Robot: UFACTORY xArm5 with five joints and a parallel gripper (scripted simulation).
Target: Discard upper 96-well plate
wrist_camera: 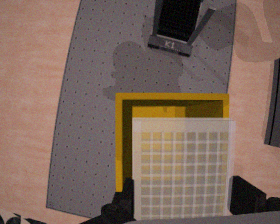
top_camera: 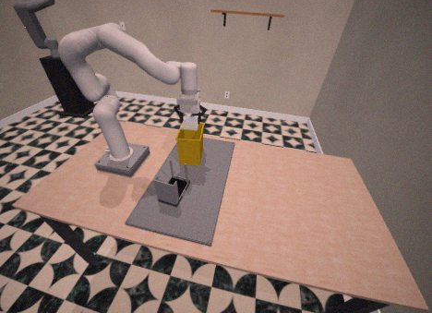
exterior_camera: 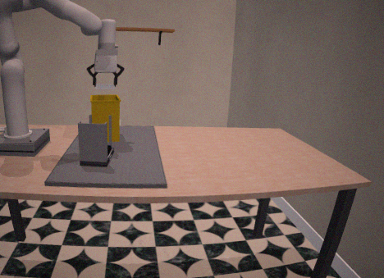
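My hand is 10 mm above the white 96-well plate. Round my hand: yellow plastics bin: 150 mm below.
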